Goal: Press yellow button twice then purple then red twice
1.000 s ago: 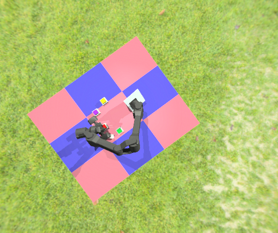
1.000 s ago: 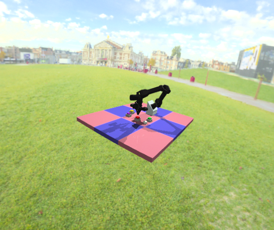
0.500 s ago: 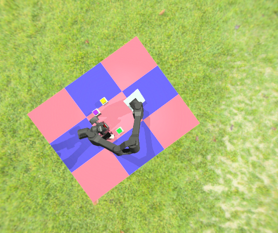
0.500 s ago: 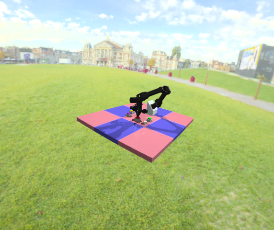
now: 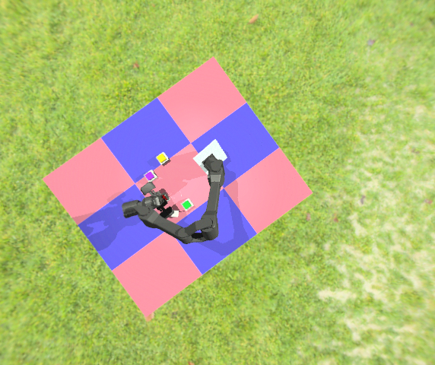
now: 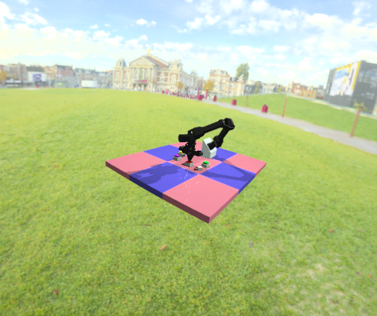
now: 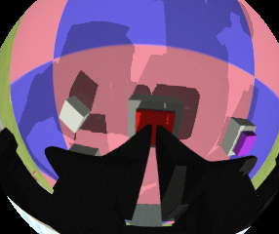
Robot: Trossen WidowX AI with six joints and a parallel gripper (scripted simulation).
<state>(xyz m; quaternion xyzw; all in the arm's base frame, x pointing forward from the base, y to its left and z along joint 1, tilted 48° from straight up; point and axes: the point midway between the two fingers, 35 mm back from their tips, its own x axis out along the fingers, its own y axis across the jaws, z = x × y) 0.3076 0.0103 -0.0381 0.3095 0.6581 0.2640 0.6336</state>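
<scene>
The red button is 10 mm below my gripper tip. Also, from my gripper tip: green button 80 mm behind, 100 mm to the left; then white block 10 mm ahead, 100 mm to the left, 20 mm below; then purple button 30 mm behind, 130 mm to the right.
</scene>
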